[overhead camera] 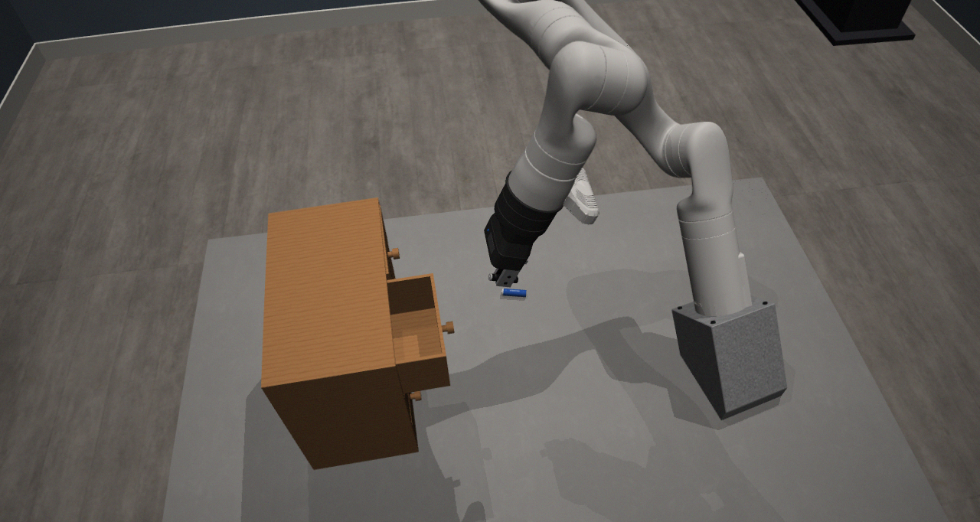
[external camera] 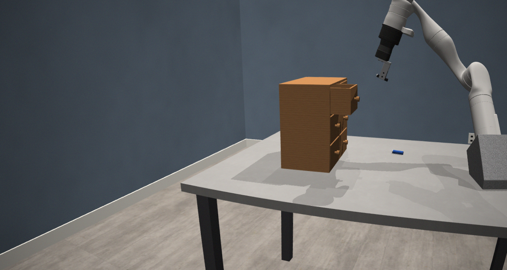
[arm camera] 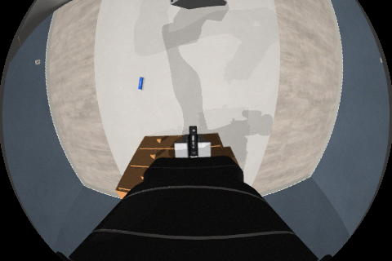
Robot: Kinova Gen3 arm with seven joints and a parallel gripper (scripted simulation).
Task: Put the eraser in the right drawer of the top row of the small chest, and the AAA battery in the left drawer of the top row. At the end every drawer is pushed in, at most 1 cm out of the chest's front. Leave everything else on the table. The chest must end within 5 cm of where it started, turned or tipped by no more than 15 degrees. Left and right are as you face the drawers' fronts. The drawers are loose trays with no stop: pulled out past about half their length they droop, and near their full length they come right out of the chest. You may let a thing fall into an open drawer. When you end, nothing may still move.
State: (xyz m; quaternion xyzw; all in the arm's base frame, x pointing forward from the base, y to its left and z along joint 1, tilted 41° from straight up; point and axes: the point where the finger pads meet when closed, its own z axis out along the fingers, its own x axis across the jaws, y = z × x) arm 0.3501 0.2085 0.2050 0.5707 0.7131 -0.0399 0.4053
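My hand is 1 cm above the thin black battery. From my hand the other things lie so: thicker blue battery (33 cm below, 19 cm to the right, 5 cm behind); white eraser (30 cm ahead, 12 cm below, 11 cm to the right).
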